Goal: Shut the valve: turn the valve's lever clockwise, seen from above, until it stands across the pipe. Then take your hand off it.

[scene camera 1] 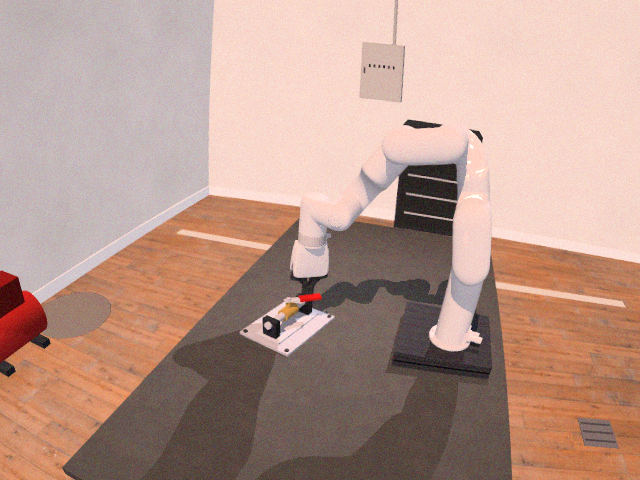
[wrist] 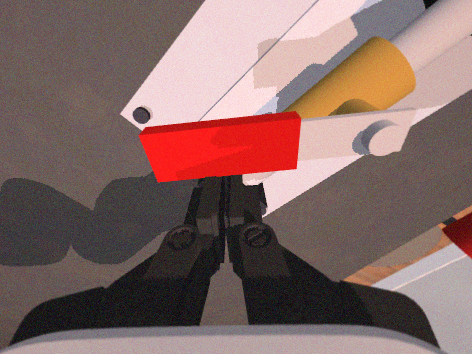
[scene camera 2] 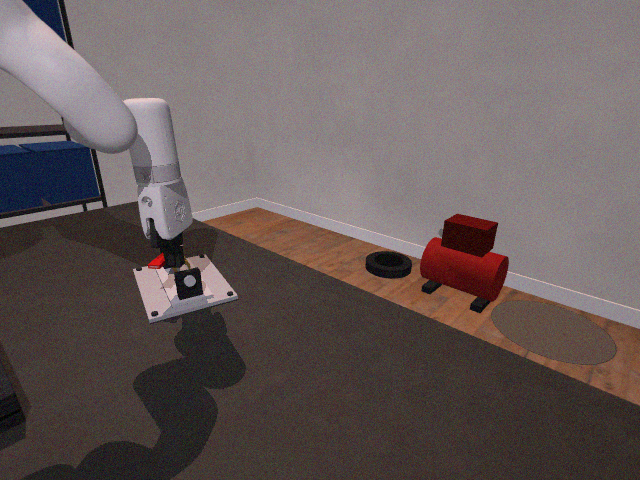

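Observation:
The valve's red lever handle [scene camera 1: 310, 297] [scene camera 2: 156, 261] [wrist: 222, 150] stands at a slant to the pipe [scene camera 1: 279, 316] [wrist: 440, 35], partway between along it and across it. The yellow valve body [scene camera 1: 288, 311] [wrist: 345, 82] lies under the lever's pivot. The white base plate [scene camera 1: 305, 333] [scene camera 2: 216, 283] [wrist: 200, 65] carries the valve. My gripper [scene camera 1: 308, 289] [scene camera 2: 174, 259] [wrist: 227, 184] is shut and empty, pointing down close beside the handle. In the wrist view the handle hides its fingertips, so contact is unclear.
Black pipe supports [scene camera 1: 271, 327] [scene camera 2: 181, 290] stand on the plate. The dark table [scene camera 1: 330, 403] [scene camera 2: 361, 392] carries the plate and the arm's dark base block [scene camera 1: 413, 341]. A red compressor [scene camera 1: 15, 320] [scene camera 2: 462, 268] and a black tyre [scene camera 2: 387, 265] are on the floor beyond the table.

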